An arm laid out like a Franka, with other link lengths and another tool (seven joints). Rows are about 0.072 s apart.
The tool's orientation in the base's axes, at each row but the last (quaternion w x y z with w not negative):
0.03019 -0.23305 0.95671 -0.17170
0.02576 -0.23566 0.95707 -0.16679
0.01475 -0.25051 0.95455 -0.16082
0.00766 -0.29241 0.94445 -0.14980
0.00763 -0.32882 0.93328 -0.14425
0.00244 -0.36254 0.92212 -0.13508
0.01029 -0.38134 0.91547 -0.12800
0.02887 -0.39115 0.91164 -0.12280
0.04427 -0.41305 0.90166 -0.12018
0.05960 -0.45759 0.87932 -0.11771
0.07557 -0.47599 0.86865 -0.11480
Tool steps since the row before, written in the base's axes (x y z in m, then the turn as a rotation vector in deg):
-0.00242 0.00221 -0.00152 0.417 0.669 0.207
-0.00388 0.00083 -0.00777 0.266 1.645 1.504
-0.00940 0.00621 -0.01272 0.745 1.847 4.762
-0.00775 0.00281 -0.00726 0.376 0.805 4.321
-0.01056 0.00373 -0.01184 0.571 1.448 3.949
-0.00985 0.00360 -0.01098 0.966 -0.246 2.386
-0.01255 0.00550 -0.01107 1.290 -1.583 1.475
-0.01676 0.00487 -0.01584 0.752 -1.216 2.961
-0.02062 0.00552 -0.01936 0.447 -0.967 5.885
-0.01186 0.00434 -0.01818 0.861 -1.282 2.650
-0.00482 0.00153 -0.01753 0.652 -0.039 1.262
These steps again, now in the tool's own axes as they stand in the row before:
0.00111 0.00341 0.00040 -0.672 0.304 -0.347
0.00283 0.00498 0.00658 -0.948 0.755 -1.890
0.00455 0.01356 0.00917 -1.294 -0.330 -4.986
0.00433 0.00855 0.00536 -0.442 -0.818 -4.312
0.00502 0.01247 0.00921 -1.021 -0.358 -4.105
0.00383 0.01186 0.00868 -0.324 -1.416 -2.139
0.00417 0.01513 0.00800 0.311 -2.325 -0.918
0.00741 0.01897 0.01186 0.484 -2.068 -2.510
0.00896 0.02352 0.01404 0.552 -2.428 -5.438
0.00320 0.01654 0.01436 0.563 -2.084 -2.179
0.00167 0.00946 0.01551 -0.344 -0.891 -1.052

